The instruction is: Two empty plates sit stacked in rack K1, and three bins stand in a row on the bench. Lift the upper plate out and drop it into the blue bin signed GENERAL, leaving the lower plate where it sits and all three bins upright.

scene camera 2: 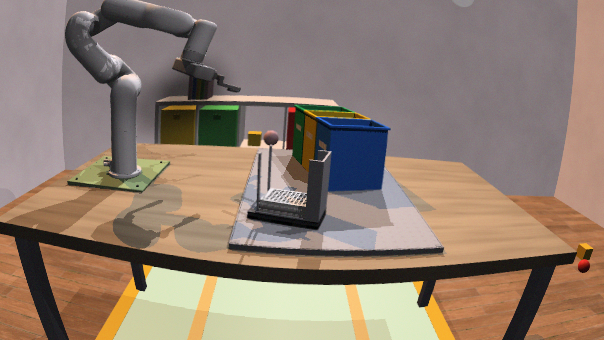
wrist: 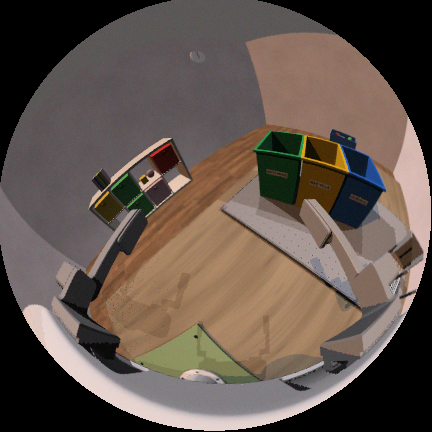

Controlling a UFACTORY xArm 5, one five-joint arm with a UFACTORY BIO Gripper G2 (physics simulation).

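Seen in the pictures: hand, tool point: [scene camera 2: 219,83] [wrist: 220,228]; arm's base, link origin: [scene camera 2: 124,172].
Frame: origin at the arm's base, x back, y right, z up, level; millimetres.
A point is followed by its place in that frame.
Observation:
Rack K1 [scene camera 2: 317,192] @[x -582, y 318, z 86 mm] [wrist: 408,249] stands on the grey board, with a tall end panel and thin posts. The white gridded upper plate [scene camera 2: 287,196] @[x -525, y 244, z 47 mm] sits low inside it; the lower plate is hard to make out beneath. The blue bin [scene camera 2: 357,157] @[x -713, y 51, z 96 mm] [wrist: 354,205] @[x -620, y 8, z 88 mm], yellow bin [scene camera 2: 310,145] @[x -597, y -100, z 87 mm] [wrist: 322,192] @[x -596, y -103, z 91 mm] and green bin [scene camera 2: 299,131] @[x -569, y -232, z 103 mm] [wrist: 279,185] @[x -568, y -235, z 70 mm] stand upright in a row behind the rack. The blue bin's sign is too small to read surely. My gripper [scene camera 2: 231,87] [wrist: 225,227] @[x -298, y -153, z 267 mm] is open and empty, high above the bench, to the left of rack and bins in the scene view.
The grey perforated board [scene camera 2: 410,235] @[x -795, y 351, z 3 mm] [wrist: 265,223] @[x -465, y -221, z 3 mm] lies on the wooden bench [scene camera 2: 200,167] @[x -249, y -138, z -10 mm] [wrist: 225,280] @[x -265, y -201, z -10 mm]. My arm stands on a green base plate [scene camera 2: 90,176] @[x 114, y 69, z 1 mm] [wrist: 172,352] @[x -2, y -131, z 2 mm] at the bench's left. A shelf unit [scene camera 2: 270,99] [wrist: 134,164] with coloured boxes stands beyond the bench.

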